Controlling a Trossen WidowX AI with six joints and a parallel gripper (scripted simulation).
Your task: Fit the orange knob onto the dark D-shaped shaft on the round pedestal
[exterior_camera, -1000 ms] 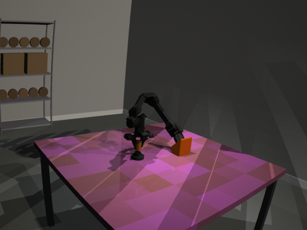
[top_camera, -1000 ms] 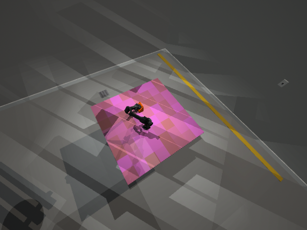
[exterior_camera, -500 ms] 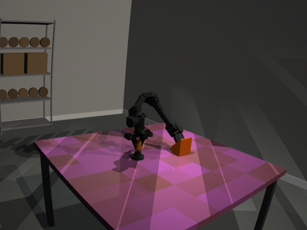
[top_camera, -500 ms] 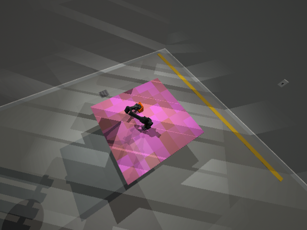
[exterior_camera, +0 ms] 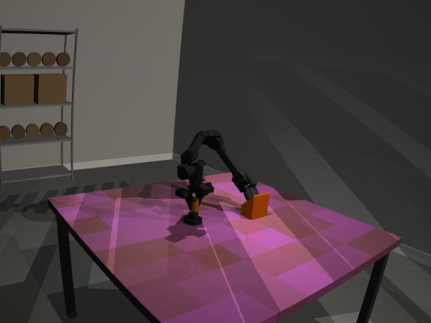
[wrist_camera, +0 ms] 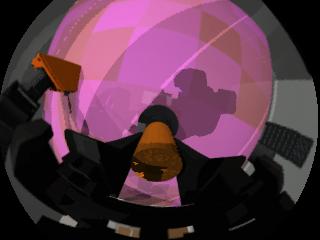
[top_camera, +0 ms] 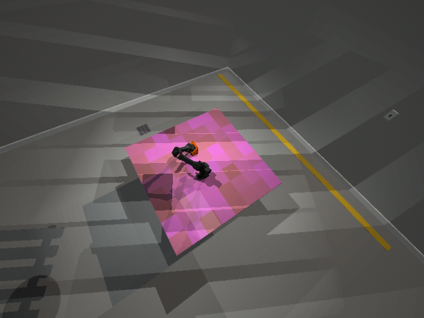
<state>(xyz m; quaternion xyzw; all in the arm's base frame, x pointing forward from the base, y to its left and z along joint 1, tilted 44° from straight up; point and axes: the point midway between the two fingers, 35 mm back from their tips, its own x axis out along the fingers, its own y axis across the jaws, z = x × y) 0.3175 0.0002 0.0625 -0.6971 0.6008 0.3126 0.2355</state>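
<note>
Right now the dark round pedestal is 40 mm below my gripper tip. Also, from my gripper tip: orange knob: 20 mm above.
</note>
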